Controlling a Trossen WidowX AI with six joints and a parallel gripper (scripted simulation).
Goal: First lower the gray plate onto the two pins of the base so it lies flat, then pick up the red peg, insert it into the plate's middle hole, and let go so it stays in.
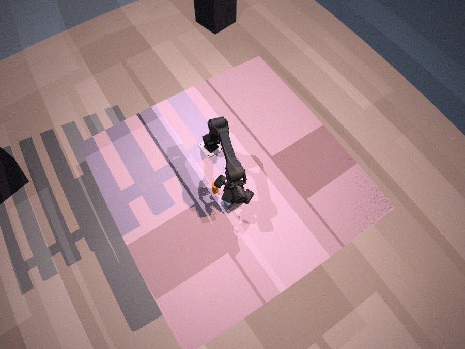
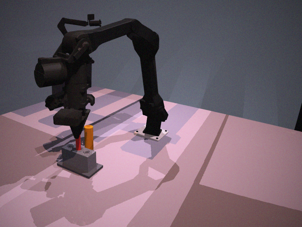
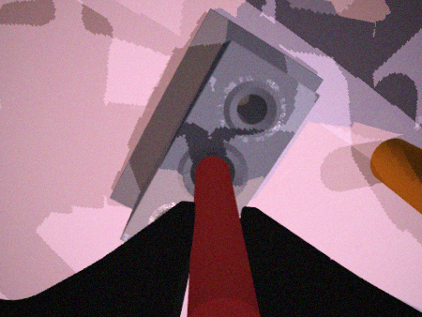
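Now: the red peg right at my gripper tip. Round my gripper tip: orange cylinder: 110 mm behind, 60 mm below, 20 mm to the right; then gray plate: 50 mm below; then dark flat base: 90 mm below.
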